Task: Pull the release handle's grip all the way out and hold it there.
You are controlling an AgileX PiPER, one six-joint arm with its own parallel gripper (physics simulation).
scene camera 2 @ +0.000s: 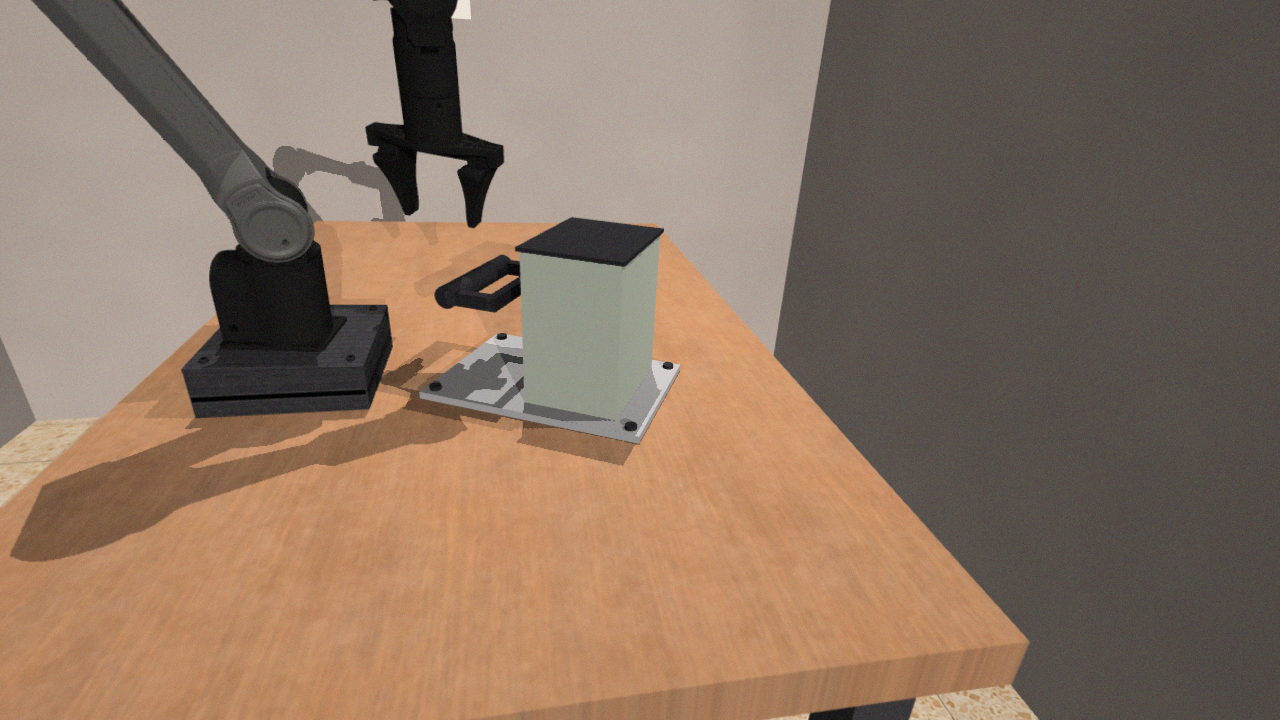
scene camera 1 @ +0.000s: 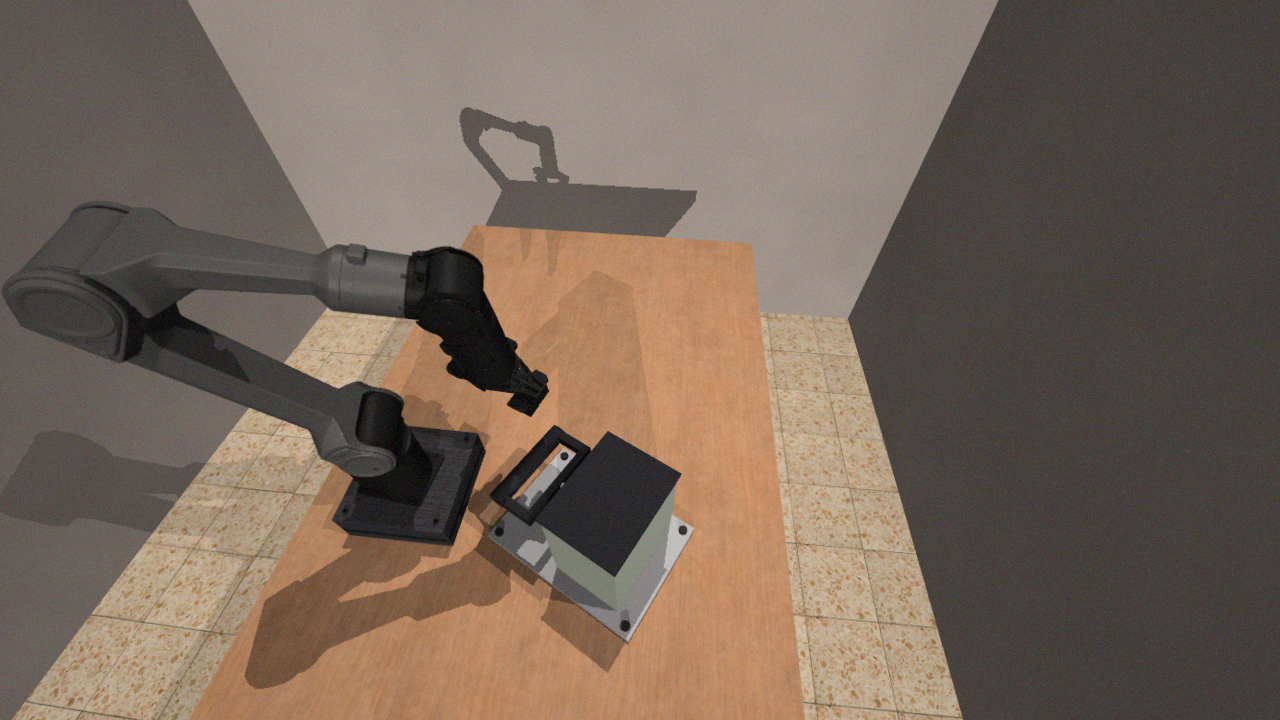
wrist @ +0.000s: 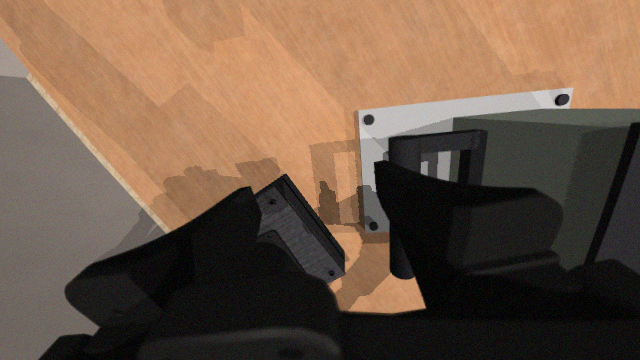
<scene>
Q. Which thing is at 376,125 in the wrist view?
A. A light grey bolted plate.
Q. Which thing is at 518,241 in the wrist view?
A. My gripper.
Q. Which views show my gripper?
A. Scene camera 2, scene camera 1 and the wrist view: all of them.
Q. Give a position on a light grey bolted plate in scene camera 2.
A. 490,379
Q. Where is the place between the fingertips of my gripper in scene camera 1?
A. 510,397
</scene>
